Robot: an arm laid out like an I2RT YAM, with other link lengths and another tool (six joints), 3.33 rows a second.
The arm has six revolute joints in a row. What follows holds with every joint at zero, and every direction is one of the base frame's.
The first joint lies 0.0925 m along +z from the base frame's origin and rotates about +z.
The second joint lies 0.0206 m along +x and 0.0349 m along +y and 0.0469 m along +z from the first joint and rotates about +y.
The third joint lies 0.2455 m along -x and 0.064 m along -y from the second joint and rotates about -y.
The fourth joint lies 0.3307 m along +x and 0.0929 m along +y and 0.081 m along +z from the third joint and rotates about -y.
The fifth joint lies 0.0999 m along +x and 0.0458 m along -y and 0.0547 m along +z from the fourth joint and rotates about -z.
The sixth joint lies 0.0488 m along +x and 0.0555 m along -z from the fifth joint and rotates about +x.
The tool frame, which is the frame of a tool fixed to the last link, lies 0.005 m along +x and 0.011 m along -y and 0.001 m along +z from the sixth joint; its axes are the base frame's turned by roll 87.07, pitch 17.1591 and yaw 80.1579 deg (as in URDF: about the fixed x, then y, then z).
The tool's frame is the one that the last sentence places.
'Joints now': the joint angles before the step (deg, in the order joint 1, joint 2, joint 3, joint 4, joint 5, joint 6). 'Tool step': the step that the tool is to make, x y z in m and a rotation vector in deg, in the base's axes. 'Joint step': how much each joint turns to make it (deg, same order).
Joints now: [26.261, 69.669, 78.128, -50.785, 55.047, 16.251]
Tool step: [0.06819, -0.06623, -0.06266, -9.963, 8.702, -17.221]
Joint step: [-13.093, 11.779, -0.112, 2.537, 7.540, -2.537]
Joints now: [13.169, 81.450, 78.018, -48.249, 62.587, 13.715]
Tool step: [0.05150, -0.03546, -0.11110, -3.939, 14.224, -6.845]
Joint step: [-6.055, 16.590, 0.001, 1.901, 1.596, 0.000]
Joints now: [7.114, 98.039, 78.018, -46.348, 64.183, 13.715]
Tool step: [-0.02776, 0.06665, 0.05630, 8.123, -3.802, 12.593]
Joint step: [9.202, -7.825, 1.595, -4.240, -7.934, 0.218]
